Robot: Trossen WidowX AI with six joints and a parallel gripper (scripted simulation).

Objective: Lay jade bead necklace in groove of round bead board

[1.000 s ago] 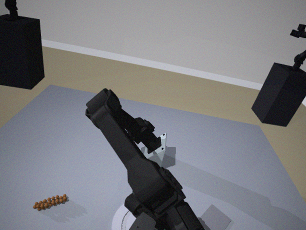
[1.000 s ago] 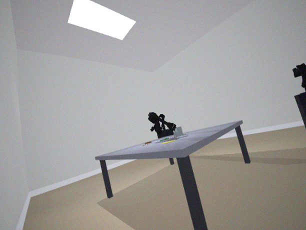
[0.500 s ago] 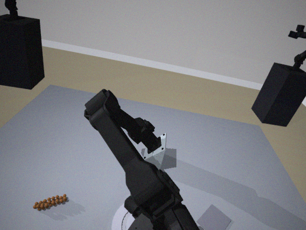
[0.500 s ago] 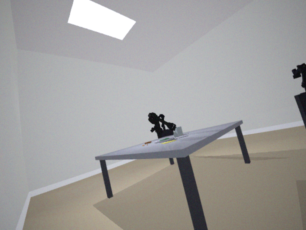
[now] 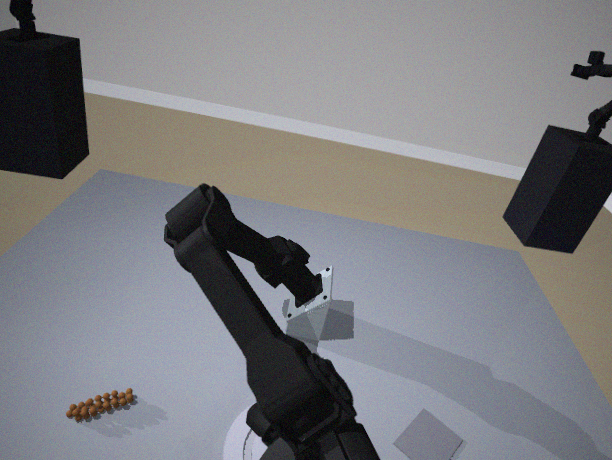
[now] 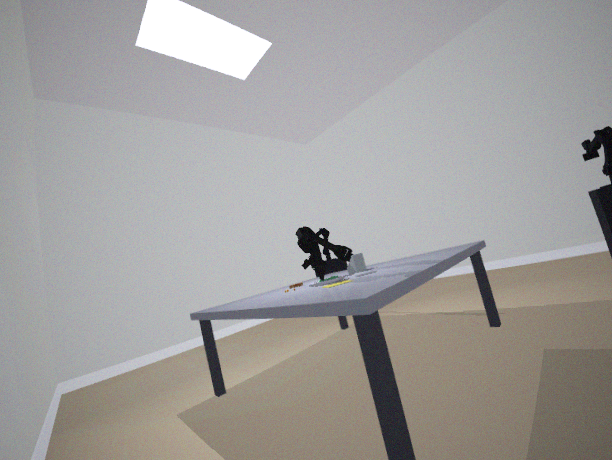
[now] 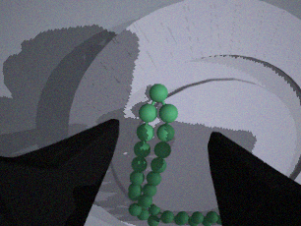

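My gripper tip is now 40 mm past the round bead board, 10 mm to the left of it and 10 mm above it. Round my gripper tip: yellow strip (150 mm ahead, 210 mm to the left, 20 mm below); flat grey square (90 mm behind, 220 mm to the left, 20 mm below).
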